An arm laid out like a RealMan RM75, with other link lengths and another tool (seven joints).
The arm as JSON. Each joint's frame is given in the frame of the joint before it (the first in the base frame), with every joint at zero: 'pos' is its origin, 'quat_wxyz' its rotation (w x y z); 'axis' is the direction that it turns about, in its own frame. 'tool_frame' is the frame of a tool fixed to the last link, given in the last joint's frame.
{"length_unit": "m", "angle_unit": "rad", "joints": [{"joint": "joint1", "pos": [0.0, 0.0, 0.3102], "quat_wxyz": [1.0, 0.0, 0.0, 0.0], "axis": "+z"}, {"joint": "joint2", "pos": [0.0, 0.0, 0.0], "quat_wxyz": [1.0, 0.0, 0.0, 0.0], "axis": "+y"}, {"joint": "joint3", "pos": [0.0, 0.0, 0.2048], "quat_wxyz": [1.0, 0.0, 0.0, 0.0], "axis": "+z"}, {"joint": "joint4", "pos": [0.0, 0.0, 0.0], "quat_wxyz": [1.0, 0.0, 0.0, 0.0], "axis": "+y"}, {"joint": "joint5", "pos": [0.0, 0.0, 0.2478], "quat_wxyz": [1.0, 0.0, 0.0, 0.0], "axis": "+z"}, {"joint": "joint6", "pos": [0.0, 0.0, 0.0], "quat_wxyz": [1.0, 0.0, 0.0, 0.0], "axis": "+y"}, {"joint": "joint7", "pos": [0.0, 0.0, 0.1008], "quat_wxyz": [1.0, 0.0, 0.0, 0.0], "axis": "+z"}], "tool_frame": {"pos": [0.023, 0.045, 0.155], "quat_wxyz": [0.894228, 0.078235, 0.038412, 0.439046]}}
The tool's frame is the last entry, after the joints.
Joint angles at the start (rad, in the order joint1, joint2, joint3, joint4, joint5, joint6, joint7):
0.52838 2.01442 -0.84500 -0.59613 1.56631 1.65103 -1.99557
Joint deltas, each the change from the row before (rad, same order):
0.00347 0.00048 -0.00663 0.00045 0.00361 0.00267 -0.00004
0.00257 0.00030 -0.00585 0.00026 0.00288 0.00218 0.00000
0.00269 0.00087 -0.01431 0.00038 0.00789 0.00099 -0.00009
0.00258 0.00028 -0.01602 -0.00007 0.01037 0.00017 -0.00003
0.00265 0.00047 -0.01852 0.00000 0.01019 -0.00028 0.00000
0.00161 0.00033 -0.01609 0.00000 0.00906 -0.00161 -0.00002
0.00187 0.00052 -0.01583 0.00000 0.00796 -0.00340 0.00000
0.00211 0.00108 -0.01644 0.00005 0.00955 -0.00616 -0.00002
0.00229 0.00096 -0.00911 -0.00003 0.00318 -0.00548 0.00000
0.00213 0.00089 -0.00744 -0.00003 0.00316 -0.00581 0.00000
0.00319 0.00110 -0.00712 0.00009 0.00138 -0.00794 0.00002
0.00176 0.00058 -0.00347 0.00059 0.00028 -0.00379 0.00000
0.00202 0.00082 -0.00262 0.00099 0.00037 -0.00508 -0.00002
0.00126 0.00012 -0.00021 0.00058 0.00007 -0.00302 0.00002
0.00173 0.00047 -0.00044 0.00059 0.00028 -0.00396 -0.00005
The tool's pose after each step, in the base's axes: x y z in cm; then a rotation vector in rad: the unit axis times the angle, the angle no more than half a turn. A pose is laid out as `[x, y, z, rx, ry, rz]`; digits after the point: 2 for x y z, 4 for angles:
[13.74, 34.06, 1.74, -2.4086, 1.5215, 1.0998]
[13.57, 33.97, 1.66, -2.4179, 1.5191, 1.1000]
[13.30, 33.81, 1.47, -2.4321, 1.5171, 1.0995]
[13.02, 33.68, 1.31, -2.4459, 1.5141, 1.0998]
[12.74, 33.51, 1.08, -2.4619, 1.5117, 1.0975]
[12.54, 33.38, 0.89, -2.4735, 1.5105, 1.0949]
[12.36, 33.28, 0.66, -2.4839, 1.5097, 1.0905]
[12.16, 33.24, 0.42, -2.4914, 1.5092, 1.0873]
[12.06, 33.25, 0.23, -2.4959, 1.5087, 1.0821]
[11.97, 33.30, 0.08, -2.4981, 1.5081, 1.0783]
[11.89, 33.39, -0.12, -2.4998, 1.5072, 1.0717]
[11.86, 33.42, -0.22, -2.5009, 1.5073, 1.0680]
[11.82, 33.49, -0.33, -2.5000, 1.5080, 1.0650]
[11.81, 33.56, -0.36, -2.4981, 1.5080, 1.0640]
[11.78, 33.66, -0.41, -2.4959, 1.5077, 1.0631]

